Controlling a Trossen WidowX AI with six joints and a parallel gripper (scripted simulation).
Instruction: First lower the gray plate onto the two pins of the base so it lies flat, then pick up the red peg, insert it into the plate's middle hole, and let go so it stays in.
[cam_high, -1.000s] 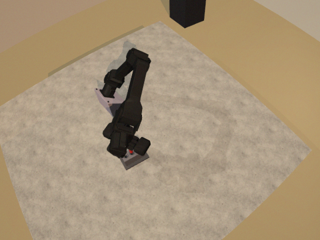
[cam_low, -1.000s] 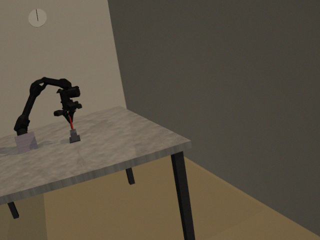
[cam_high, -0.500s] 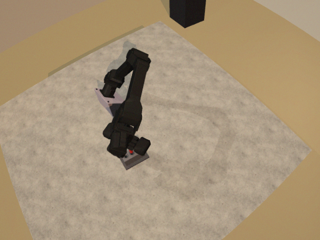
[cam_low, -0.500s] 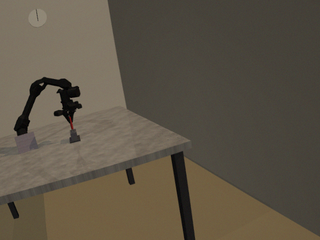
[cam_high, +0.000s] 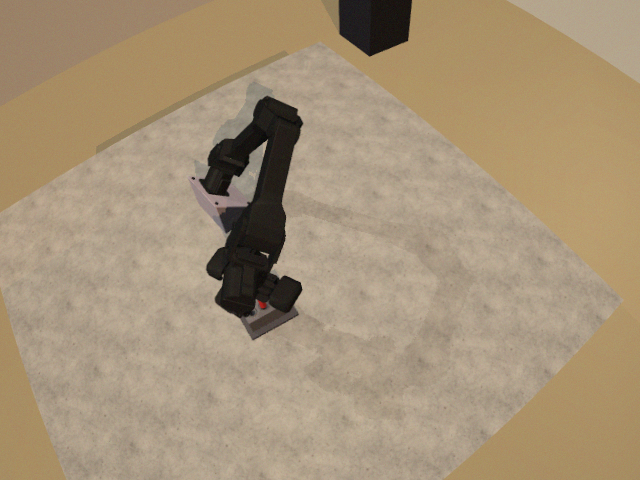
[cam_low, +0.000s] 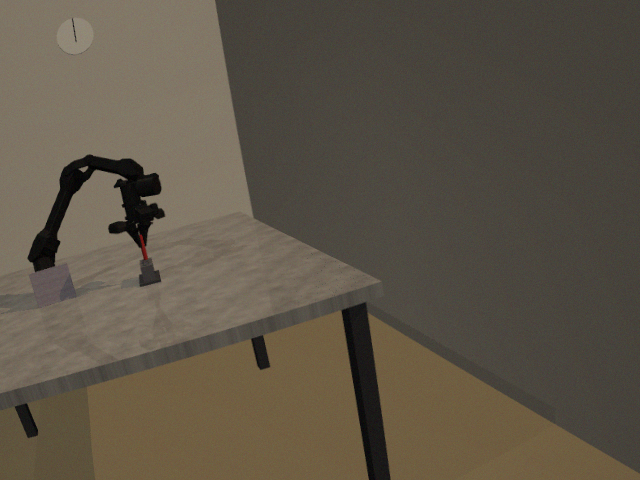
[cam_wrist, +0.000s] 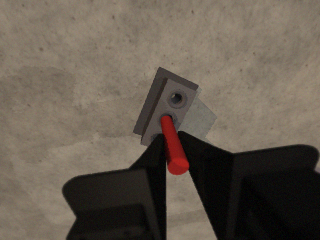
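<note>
My gripper tip is 6 cm above the gray plate. From my gripper tip the other things lie so: gray base: 10 cm below; then red peg: right at my gripper tip.
</note>
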